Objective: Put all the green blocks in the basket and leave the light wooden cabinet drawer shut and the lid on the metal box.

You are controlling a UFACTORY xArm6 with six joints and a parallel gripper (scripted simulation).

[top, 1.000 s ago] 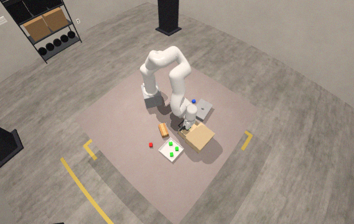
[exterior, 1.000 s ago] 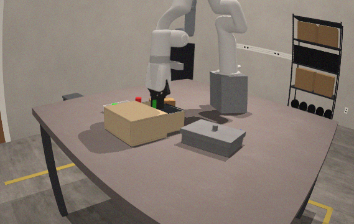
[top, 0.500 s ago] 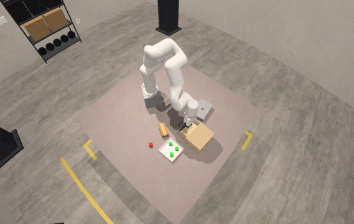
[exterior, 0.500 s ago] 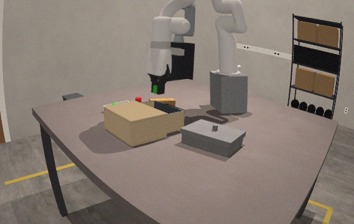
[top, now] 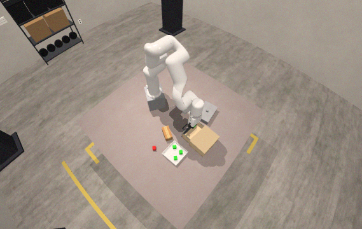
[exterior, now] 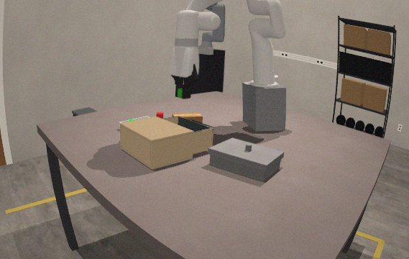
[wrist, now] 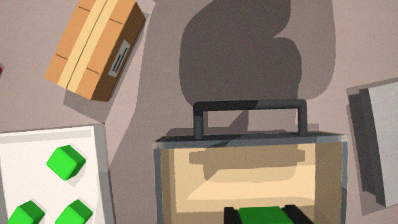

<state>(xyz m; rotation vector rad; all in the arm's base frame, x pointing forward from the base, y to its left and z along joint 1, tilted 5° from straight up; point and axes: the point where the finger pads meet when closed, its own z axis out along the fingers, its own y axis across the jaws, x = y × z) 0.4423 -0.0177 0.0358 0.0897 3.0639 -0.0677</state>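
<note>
Now: hand 210 mm to the left of the white basket, 170 mm above it and 10 mm short of it. Also, from my hand: metal box (250 mm to the left, 160 mm below, 30 mm behind); light wooden cabinet (140 mm below, 70 mm ahead, 10 mm to the left); grey metal lid (250 mm to the left, 140 mm below, 30 mm behind).
</note>
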